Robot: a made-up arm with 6 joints. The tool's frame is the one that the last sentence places. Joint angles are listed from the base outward.
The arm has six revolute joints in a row. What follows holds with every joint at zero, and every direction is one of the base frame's.
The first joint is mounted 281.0 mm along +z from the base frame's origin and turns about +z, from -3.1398 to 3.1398 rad.
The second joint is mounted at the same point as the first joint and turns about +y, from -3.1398 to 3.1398 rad.
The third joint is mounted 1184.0 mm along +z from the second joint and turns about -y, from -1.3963 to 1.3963 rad.
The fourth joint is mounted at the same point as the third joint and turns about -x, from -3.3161 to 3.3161 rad.
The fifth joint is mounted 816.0 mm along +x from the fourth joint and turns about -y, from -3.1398 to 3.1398 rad.
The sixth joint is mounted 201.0 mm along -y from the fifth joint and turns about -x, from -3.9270 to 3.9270 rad.
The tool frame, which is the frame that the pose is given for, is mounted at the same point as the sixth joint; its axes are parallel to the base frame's.
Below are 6 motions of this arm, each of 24 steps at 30 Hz.
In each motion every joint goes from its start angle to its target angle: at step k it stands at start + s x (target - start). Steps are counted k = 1, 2, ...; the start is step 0. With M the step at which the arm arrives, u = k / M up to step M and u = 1 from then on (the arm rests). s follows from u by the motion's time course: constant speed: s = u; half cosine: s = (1 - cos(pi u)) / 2; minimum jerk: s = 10 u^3 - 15 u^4 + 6 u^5.
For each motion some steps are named. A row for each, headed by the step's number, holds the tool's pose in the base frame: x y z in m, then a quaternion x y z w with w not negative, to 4 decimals.
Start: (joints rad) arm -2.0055 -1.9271 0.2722 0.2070 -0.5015 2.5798
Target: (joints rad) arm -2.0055 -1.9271 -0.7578 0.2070 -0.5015 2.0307
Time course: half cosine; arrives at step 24
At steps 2, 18, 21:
2: 0.5003 1.5445 0.5127 0.4407 -0.4821 0.5363 0.5345
18: 0.2205 0.9420 0.6688 0.5485 -0.6289 0.5395 0.1120
21: 0.1834 0.8620 0.6457 0.5425 -0.6421 0.5391 0.0532

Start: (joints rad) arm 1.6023 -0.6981 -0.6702 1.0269 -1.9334 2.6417
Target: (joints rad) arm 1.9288 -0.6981 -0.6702 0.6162 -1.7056 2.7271
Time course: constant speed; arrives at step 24
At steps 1, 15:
1: 0.1046 0.0547 1.3809 0.7949 0.0169 -0.3089 0.5219
15: 0.1284 0.0830 1.3507 0.7388 0.2144 -0.3170 0.5547

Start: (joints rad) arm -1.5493 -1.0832 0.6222 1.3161 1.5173 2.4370
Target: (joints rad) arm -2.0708 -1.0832 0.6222 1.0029 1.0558 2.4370
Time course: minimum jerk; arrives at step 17
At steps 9, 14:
9: 0.2734 1.3111 1.6198 0.2932 -0.0920 0.1285 0.9429
14: 0.5159 1.2248 1.6214 0.2919 -0.1817 0.1215 0.9311

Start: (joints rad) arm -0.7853 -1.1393 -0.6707 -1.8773 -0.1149 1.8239
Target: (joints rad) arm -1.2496 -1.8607 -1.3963 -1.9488 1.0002 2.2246
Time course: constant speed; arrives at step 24
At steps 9, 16, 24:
9: -0.1497 0.3281 0.6686 -0.0820 -0.1554 -0.5781 0.7968
16: -0.1070 0.3598 0.4205 -0.0579 -0.0717 -0.7439 0.6619
24: -0.0311 0.3283 0.1410 0.0003 0.0370 -0.8784 0.4766

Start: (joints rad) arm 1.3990 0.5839 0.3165 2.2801 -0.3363 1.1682
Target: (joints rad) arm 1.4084 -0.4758 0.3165 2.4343 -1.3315 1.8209
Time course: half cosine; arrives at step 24
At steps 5, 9, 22, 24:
5: 0.1016 1.3731 1.3545 0.8478 0.4886 0.1572 0.1335
9: 0.0499 1.1140 1.6207 0.8795 0.3650 0.2945 0.0809
22: -0.1555 -0.0064 2.0073 -0.8724 0.1707 -0.4320 0.1524
24: -0.1608 -0.0368 2.0062 -0.8701 0.1840 -0.4286 0.1591

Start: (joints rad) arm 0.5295 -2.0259 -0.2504 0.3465 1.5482 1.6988
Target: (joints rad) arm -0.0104 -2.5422 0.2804 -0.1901 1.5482 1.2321
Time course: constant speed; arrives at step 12
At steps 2, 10, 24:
2: -1.1520 -0.7565 0.4102 -0.1825 0.6294 0.7537 0.0491
10: -1.4380 -0.3153 -0.2312 -0.3678 0.6864 0.5193 0.3521
24: -1.4328 -0.1825 -0.4046 -0.3903 0.6985 0.4216 0.4266

